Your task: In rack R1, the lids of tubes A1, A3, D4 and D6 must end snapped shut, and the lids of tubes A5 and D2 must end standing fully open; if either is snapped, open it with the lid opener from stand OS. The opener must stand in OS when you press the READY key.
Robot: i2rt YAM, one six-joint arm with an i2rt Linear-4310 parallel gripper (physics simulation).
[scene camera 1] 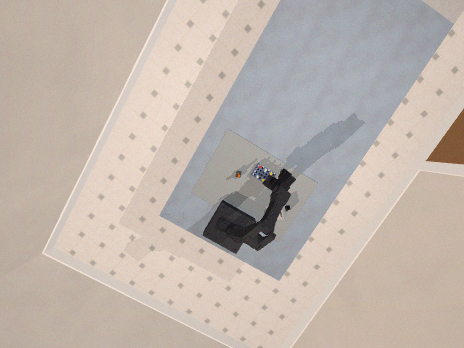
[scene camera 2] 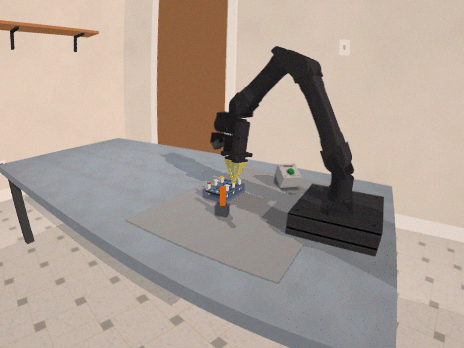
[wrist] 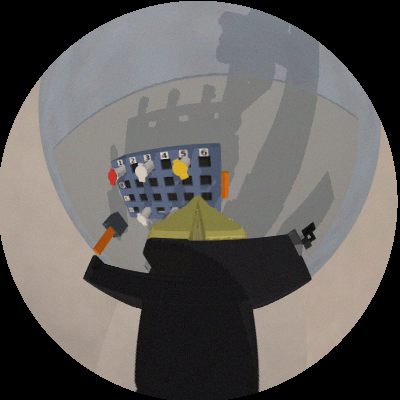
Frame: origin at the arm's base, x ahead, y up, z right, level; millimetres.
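Seen in the pictures: gripper, fingertip midpoint: (scene camera 1: 269, 179) (scene camera 2: 233, 180) (wrist: 197, 200); arm's base at its link origin: (scene camera 1: 232, 228) (scene camera 2: 339, 201).
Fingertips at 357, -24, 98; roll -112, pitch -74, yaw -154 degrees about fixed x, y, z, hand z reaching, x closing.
Pixels of each thing's top centre, then the offset from my fingertips to it, as dx, dy, dz. "spot": a spot on its surface instead. Level surfaces: height alone.
- blue rack R1 at its top centre: (wrist: 156, 202) (scene camera 2: 225, 178) (scene camera 1: 265, 175) +15, +18, -34
- A3's white lid at its top centre: (wrist: 140, 171) +46, +9, -42
- A5's yellow lid at its top centre: (wrist: 179, 168) +39, +9, -4
- D2's white lid at its top centre: (wrist: 141, 219) -8, +9, -71
- opener's orange handle at a spot on its surface: (wrist: 104, 241) (scene camera 2: 223, 194) (scene camera 1: 239, 175) spot: -39, +21, -176
- grey box at its top centre: (scene camera 2: 288, 164) -165, +45, +133
- green READY key at its top centre: (scene camera 2: 290, 169) -178, +36, +115
- mat at its surface level: dy -39
- orange piece at a spot on its surface: (wrist: 225, 184) spot: +5, -16, +31
The blue rack R1 (scene camera 1: 256, 173) (scene camera 2: 208, 195) (wrist: 215, 170) stands on the mat. In the wrist view, tube A1's red lid (wrist: 112, 176), A3's white lid (wrist: 142, 172) and A5's yellow lid (wrist: 180, 169) show along the labelled row. D2's white lid (wrist: 144, 218) shows near the opposite edge. The gripper covers most of D4 and hides D6. My gripper (scene camera 2: 233, 180) (wrist: 197, 200) is shut and empty, its yellow fingertips at D4's yellow lid; contact is unclear. The opener's orange handle (scene camera 1: 238, 174) (scene camera 2: 223, 195) (wrist: 104, 241) stands in dark stand OS (scene camera 2: 222, 210) (wrist: 115, 224). Whether lids are snapped is too small to tell.
The grey box (scene camera 2: 281, 177) with the green READY key (scene camera 2: 291, 171) stands behind the mat (scene camera 2: 250, 250) in scene camera 2, near the arm's black base (scene camera 2: 335, 225). An orange piece (wrist: 225, 184) lies along the rack's column-6 end.
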